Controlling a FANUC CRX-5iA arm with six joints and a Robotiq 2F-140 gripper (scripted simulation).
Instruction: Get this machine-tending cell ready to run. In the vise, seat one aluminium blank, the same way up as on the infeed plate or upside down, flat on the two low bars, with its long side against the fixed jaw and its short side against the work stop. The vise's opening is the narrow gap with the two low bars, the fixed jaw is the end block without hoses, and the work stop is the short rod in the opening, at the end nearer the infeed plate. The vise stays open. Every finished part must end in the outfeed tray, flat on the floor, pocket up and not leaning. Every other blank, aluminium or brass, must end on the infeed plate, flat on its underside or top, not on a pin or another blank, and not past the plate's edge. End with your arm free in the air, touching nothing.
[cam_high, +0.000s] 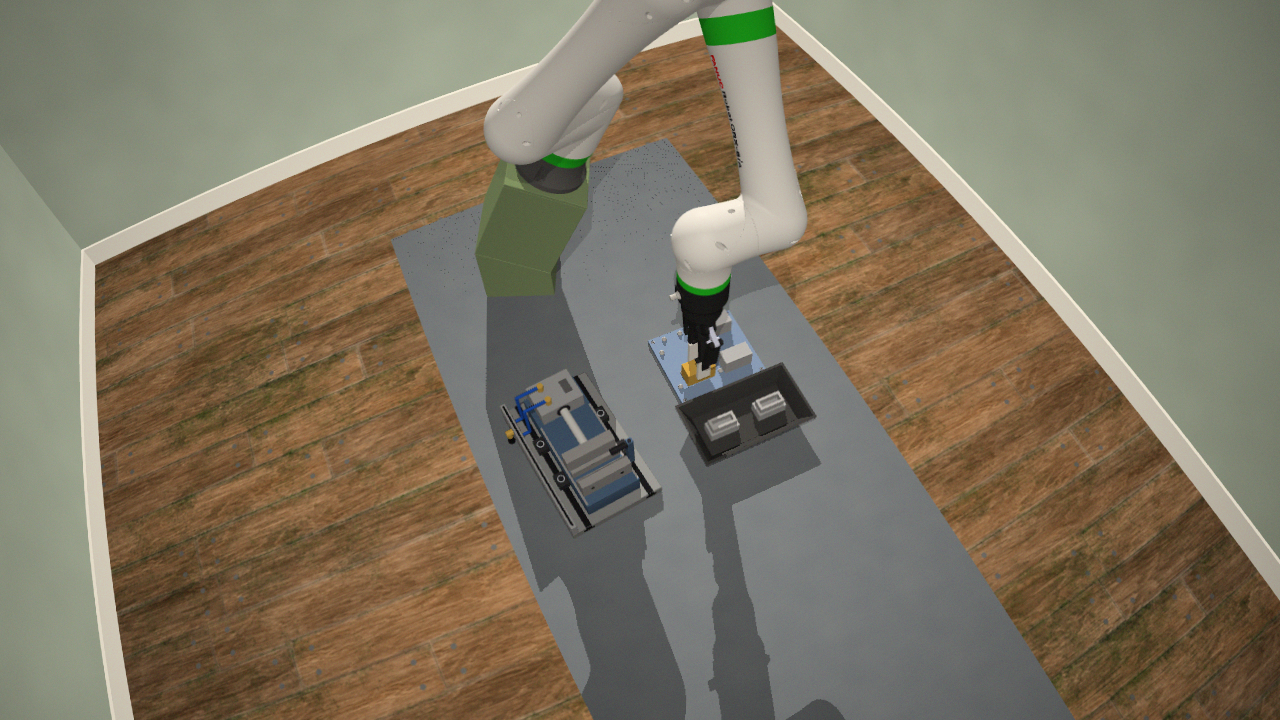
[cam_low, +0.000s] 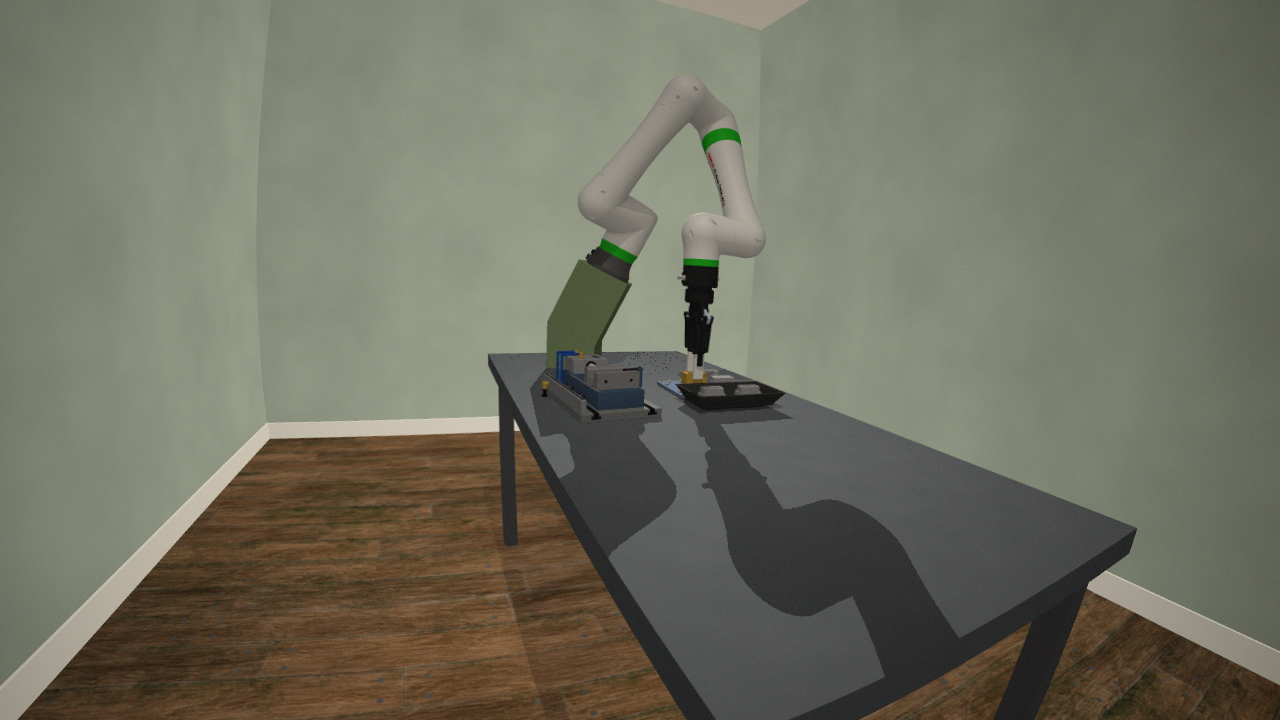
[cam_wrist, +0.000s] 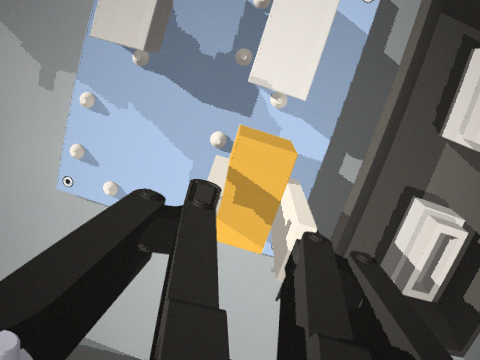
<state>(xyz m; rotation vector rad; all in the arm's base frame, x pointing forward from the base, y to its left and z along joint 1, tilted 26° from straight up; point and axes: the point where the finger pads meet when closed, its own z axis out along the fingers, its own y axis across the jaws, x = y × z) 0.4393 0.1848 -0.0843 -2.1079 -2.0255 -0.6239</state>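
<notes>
The infeed plate lies 4 cm behind my hand, 4 cm to the left of it and 7 cm below it. Also, from my hand: brass blank (4 cm below); then work stop rod (12 cm ahead, 22 cm to the right, 1 cm above); then piston rod (4 cm ahead, 28 cm to the right).
</notes>
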